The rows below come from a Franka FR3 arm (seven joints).
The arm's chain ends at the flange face. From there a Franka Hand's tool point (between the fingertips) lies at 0.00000 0.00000 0.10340 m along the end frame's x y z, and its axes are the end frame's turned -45 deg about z.
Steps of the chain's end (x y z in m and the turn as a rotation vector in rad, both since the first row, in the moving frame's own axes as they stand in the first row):
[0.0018 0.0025 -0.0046 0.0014 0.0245 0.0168]
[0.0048 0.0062 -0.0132 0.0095 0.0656 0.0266]
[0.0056 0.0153 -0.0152 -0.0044 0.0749 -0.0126]
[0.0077 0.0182 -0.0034 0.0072 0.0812 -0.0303]
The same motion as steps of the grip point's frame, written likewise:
[0.0014 0.0047 -0.0046 -0.0163 0.0183 0.0168]
[0.0044 0.0119 -0.0134 -0.0397 0.0531 0.0266]
[-0.0017 0.0205 -0.0155 -0.0561 0.0499 -0.0126]
[-0.0009 0.0236 -0.0037 -0.0523 0.0625 -0.0303]

